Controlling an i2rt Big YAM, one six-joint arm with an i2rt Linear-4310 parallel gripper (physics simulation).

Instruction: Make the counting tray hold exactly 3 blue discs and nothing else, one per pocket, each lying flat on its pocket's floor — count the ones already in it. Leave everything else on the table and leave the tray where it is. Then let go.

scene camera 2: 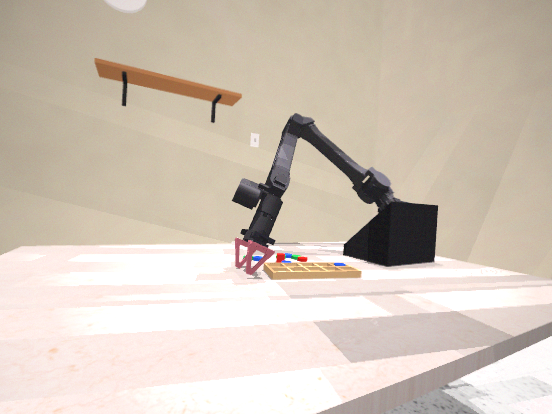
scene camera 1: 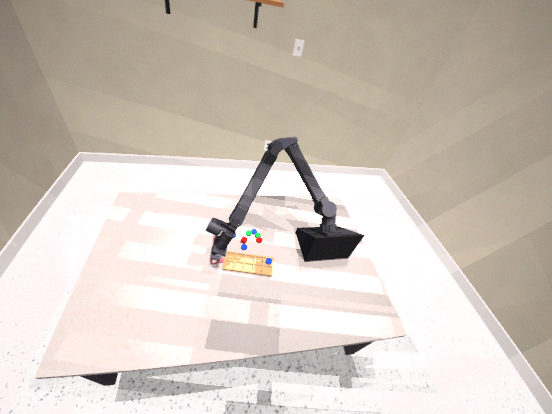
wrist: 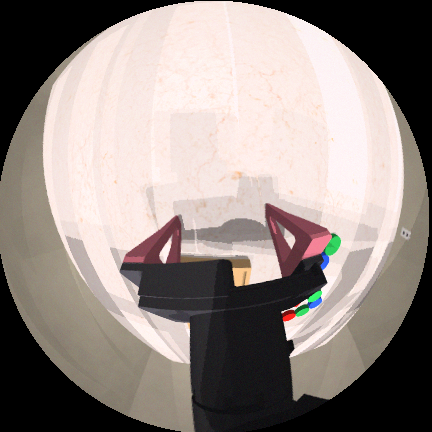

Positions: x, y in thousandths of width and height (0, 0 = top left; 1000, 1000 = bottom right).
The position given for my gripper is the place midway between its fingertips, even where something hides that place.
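My gripper (scene camera 2: 439, 653) is visible, and the wrist view likewise shows the gripper (wrist: 515, 494). A wooden counting tray (scene camera 2: 568, 653) is present; the tray (scene camera 1: 430, 634) is visible there too.
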